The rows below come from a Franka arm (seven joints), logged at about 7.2 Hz.
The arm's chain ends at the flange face. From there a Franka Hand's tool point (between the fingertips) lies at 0.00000 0.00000 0.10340 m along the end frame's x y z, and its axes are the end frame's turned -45 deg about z.
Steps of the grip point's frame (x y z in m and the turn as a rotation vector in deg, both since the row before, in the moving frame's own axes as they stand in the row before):
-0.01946 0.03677 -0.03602 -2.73 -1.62 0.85
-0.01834 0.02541 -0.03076 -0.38 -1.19 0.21
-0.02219 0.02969 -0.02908 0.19 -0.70 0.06
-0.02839 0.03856 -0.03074 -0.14 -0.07 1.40
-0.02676 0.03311 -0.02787 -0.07 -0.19 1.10
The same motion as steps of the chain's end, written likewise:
0.01087 0.03420 -0.03586 -3.08 0.78 0.85
0.00604 0.02893 -0.03074 -1.11 -0.57 0.21
0.00644 0.03603 -0.02907 -0.36 -0.63 0.06
0.00711 0.04707 -0.03074 -0.15 0.05 1.40
0.00465 0.04200 -0.02787 -0.18 -0.08 1.10

